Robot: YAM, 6 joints.
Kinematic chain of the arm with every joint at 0, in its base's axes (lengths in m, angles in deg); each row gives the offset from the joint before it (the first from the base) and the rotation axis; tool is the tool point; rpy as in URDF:
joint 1: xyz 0 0 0.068 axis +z
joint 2: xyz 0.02 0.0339 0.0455 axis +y
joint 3: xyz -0.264 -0.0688 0 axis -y
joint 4: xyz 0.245 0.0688 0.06 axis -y
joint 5: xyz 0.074 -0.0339 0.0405 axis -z
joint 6: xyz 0.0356 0 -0.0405 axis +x
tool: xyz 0 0 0 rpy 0 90 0
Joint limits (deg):
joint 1: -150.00..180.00
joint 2: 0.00..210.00
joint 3: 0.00..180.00
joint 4: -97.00..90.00
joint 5: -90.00..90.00
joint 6: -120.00..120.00
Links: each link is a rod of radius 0.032 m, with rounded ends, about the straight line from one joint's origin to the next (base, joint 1, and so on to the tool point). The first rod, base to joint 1, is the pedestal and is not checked.
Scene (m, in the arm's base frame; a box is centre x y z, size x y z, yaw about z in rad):
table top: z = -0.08
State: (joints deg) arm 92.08 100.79 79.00 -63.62 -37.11 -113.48
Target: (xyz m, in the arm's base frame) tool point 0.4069 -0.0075 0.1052
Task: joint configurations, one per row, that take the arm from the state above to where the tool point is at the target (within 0.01 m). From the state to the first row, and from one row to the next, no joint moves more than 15 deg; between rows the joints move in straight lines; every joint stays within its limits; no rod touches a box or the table.
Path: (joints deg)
1: 78.43 104.67 80.28 -61.84 -35.91 -113.48
2: 64.78 108.55 81.57 -60.06 -34.71 -113.48
3: 51.13 112.43 82.85 -58.29 -33.52 -113.48
4: 37.48 116.30 84.14 -56.51 -32.32 -113.48
5: 23.83 120.18 85.42 -54.73 -31.12 -113.48
6: 10.18 124.06 86.71 -52.95 -29.92 -113.48
7: -3.47 127.94 87.99 -51.17 -28.72 -113.48

